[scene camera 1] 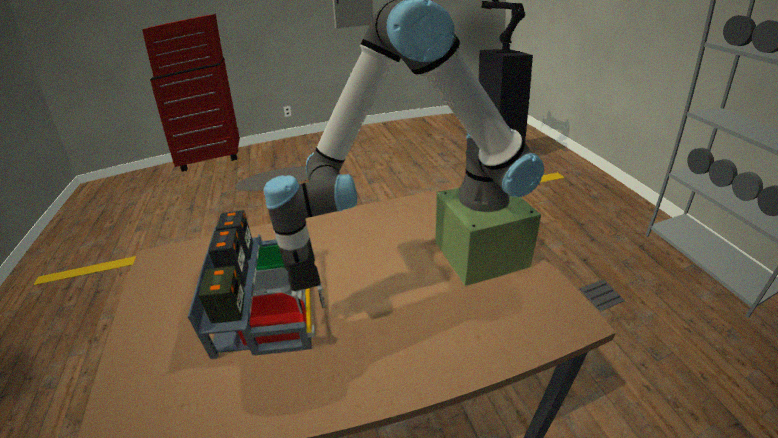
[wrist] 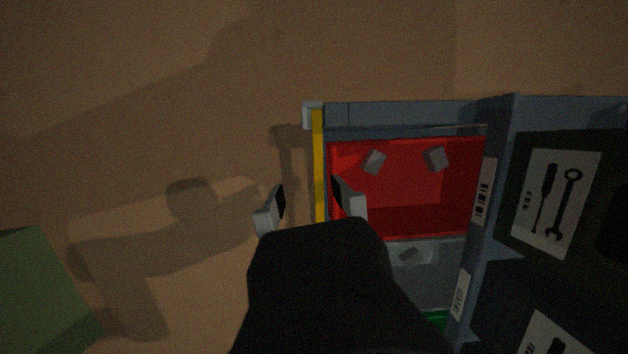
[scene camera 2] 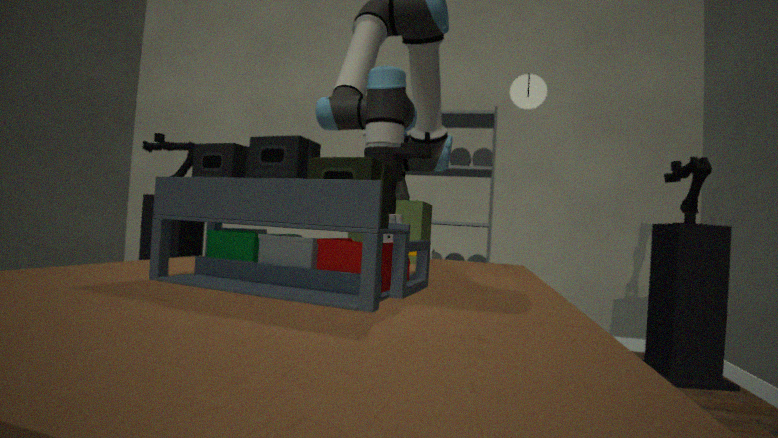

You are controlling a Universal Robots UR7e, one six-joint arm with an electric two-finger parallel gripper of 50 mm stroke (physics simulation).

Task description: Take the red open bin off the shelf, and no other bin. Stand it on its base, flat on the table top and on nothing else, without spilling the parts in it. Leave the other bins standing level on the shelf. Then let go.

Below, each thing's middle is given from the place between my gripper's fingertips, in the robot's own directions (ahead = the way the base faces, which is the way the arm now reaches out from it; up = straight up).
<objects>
Right now my hand is 100 mm short of the red open bin [scene camera 2: 337, 254], 30 mm to the left of it and 30 mm above it. Round my hand: yellow bar [wrist: 316, 114] 10 mm behind, 110 mm to the right, 10 mm below; green bin [scene camera 2: 226, 244] 50 mm ahead, 240 mm to the right, 30 mm below; grey bin [scene camera 2: 280, 249] 80 mm ahead, 130 mm to the right, 30 mm below.
</objects>
